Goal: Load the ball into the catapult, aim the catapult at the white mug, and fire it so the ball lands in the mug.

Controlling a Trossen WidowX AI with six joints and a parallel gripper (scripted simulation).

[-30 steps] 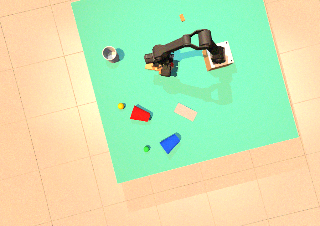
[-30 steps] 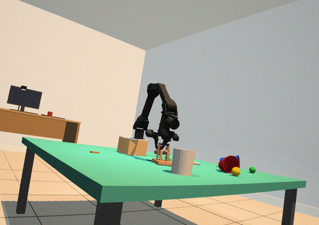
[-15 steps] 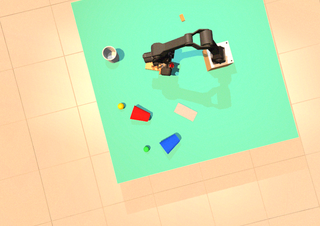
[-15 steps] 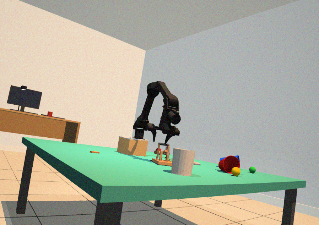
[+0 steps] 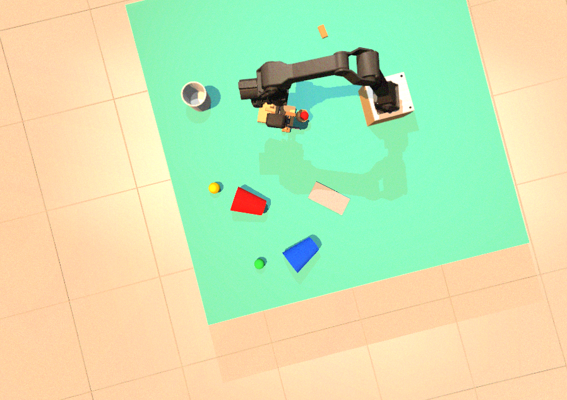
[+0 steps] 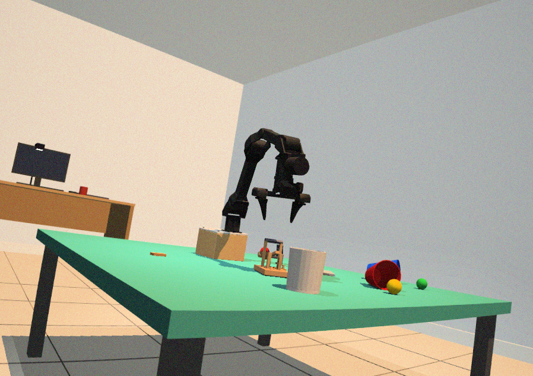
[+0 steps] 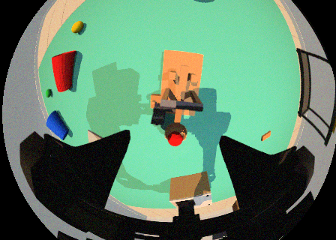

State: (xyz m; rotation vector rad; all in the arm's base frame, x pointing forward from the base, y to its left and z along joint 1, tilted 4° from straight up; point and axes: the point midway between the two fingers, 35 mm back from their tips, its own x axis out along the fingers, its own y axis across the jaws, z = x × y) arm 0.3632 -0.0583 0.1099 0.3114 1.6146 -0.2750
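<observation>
The red ball is 80 mm behind my gripper tip, 30 mm to the left of it and 110 mm below it. From my gripper tip the other things lie so: wooden catapult (10 mm behind, 20 mm to the left, 120 mm below); white mug (300 mm ahead, 130 mm to the right, 140 mm below); grey flat plate (110 mm behind, 350 mm to the left, 160 mm below).
</observation>
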